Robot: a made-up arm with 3 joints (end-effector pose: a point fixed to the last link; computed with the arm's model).
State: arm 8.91 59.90 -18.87
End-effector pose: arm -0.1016 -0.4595 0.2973 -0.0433 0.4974 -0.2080 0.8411
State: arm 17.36 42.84 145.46
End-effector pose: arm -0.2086 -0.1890 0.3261 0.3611 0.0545 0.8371 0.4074
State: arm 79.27 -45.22 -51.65
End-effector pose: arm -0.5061 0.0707 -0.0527 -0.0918 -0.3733 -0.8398 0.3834
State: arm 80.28 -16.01 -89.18
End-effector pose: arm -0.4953 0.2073 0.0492 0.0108 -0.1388 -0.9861 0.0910
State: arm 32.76 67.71 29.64
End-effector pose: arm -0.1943 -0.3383 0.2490 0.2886 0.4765 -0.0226 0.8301
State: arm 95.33 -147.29 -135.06
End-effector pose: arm -0.3971 -0.3079 -0.1156 -0.3261 0.9024 0.2548 0.1199
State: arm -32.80 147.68 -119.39
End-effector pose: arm 0.5293 -0.1344 0.2857 -0.9323 0.2308 -0.1909 0.2026
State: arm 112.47 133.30 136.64
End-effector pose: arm -0.3152 -0.1346 0.2834 0.7561 -0.5207 0.0830 0.3876
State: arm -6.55 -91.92 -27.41
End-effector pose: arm 0.0744 -0.4717 -0.1002 0.2099 -0.6875 -0.1258 0.6837
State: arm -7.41 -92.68 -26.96
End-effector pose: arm 0.0842 -0.4698 -0.0996 0.2137 -0.6912 -0.1172 0.6804
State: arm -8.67 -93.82 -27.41
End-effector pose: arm 0.0988 -0.4676 -0.1008 0.2262 -0.6944 -0.1112 0.6740
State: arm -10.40 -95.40 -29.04
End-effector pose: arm 0.1192 -0.4644 -0.1045 0.2496 -0.6963 -0.1090 0.6641
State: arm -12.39 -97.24 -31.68
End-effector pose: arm 0.1431 -0.4599 -0.1100 0.2815 -0.6955 -0.1108 0.6517
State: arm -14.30 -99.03 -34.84
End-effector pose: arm 0.1665 -0.4545 -0.1164 0.3163 -0.6917 -0.1158 0.6388
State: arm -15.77 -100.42 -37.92
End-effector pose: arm 0.1849 -0.4494 -0.1226 0.3470 -0.6856 -0.1229 0.6281
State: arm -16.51 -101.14 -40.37
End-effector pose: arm 0.1947 -0.4466 -0.1275 0.3678 -0.6792 -0.1313 0.6214
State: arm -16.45 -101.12 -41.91
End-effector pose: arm 0.1949 -0.4470 -0.1307 0.3765 -0.6743 -0.1400 0.6197
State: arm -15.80 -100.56 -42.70
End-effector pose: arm 0.1878 -0.4499 -0.1325 0.3758 -0.6711 -0.1486 0.6215
